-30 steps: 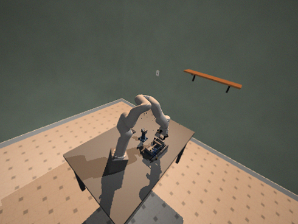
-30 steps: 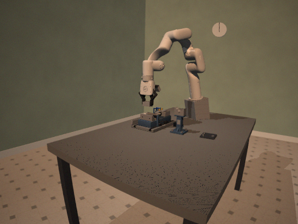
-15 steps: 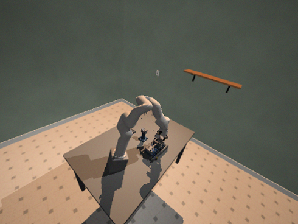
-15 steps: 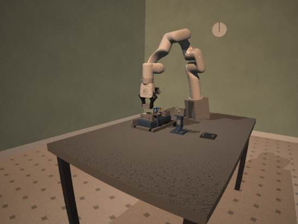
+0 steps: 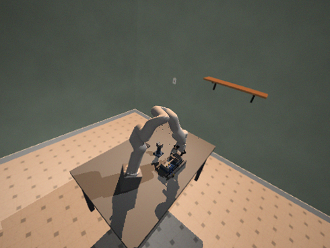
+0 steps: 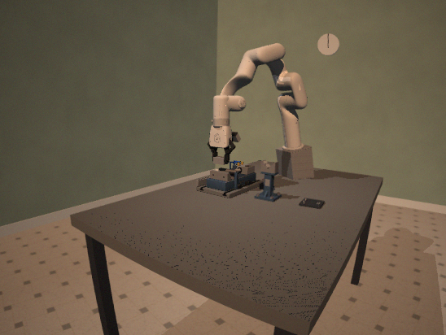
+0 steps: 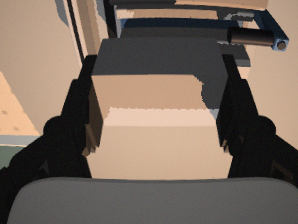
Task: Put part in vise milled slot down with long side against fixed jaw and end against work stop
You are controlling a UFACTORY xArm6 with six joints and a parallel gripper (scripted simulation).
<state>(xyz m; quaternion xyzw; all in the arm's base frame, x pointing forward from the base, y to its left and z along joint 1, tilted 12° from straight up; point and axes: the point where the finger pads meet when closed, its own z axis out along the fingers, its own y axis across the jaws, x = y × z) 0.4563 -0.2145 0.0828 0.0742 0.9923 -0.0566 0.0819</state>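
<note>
Right now my hand is 2 cm above the part. From my hand the other things lie so: air cylinder rod: 8 cm behind, 3 cm to the left, 7 cm below; then work stop: 1 cm ahead, 7 cm to the left, 6 cm below; then vise base rail: 8 cm behind, 6 cm to the right, 12 cm below.
</note>
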